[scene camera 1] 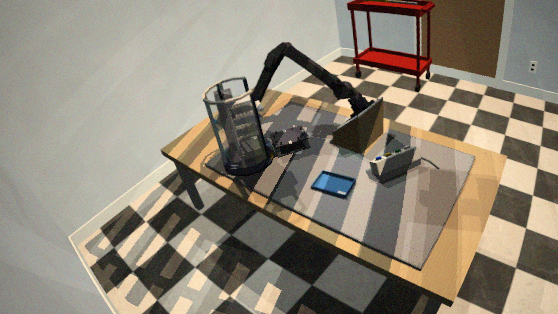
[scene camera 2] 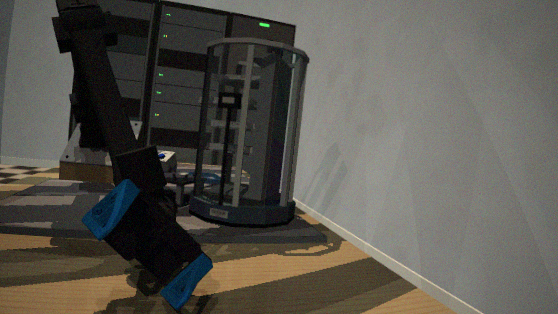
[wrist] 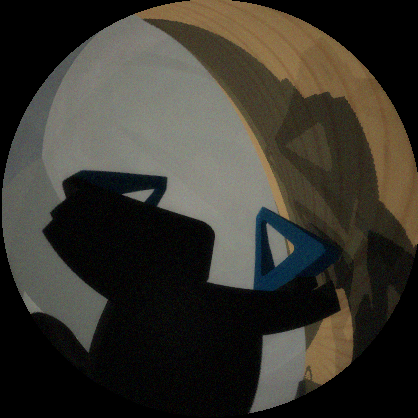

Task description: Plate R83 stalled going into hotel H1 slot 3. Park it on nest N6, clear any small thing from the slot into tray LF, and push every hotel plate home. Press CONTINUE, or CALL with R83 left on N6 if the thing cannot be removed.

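Places are measured from the arm's base along level axes (x ahead, y left, z up), in millimetres.
Pixels of known places: gripper, between the fingertips: (scene camera 1: 216, 111) (scene camera 2: 144, 272) (wrist: 213, 196); arm's base, origin of its link: (scene camera 1: 363, 110) (scene camera 2: 95, 134).
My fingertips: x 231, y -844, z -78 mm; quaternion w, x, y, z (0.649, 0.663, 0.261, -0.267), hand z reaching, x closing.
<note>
Ahead of a thing's pixels: the offset from my fingertips to its top centre. "*": to the spot under its first point. Level surfaces: height alone.
A clear round enclosure with a dark base (scene camera 1: 246, 168) (scene camera 2: 245, 215) stands on the mat. Stacked light shelves (scene camera 1: 244, 122) show inside; slot 3, plate R83 and any small thing cannot be told apart. A dark low stand with pins @(* 1 mm up, 47 mm ahead, 611 mm left) (scene camera 1: 291, 141), possibly the nest, is beside the enclosure; the arm partly covers it in scene camera 2. A blue tray @(40 mm down, 153 mm ahead, 906 mm left) (scene camera 1: 334, 184) lies on the mat. A pale button box @(27 mm up, 67 mm back, 1089 mm left) (scene camera 1: 392, 164) (scene camera 2: 169, 159) has coloured buttons; its labels are unreadable. My gripper (scene camera 2: 149, 245) (wrist: 213, 196) is open and empty, outside the enclosure, its blue fingers wide apart.
The black arm (scene camera 1: 312, 68) arches from behind a brown upright panel (scene camera 1: 364, 129) to behind the enclosure. The wooden table @(70 mm down) (scene camera 1: 470, 250) carries a grey striped mat @(59 mm down) (scene camera 1: 345, 215). Dark server cabinets (scene camera 2: 190, 35) and a red cart (scene camera 1: 392, 60) stand beyond. A grey wall is close.
</note>
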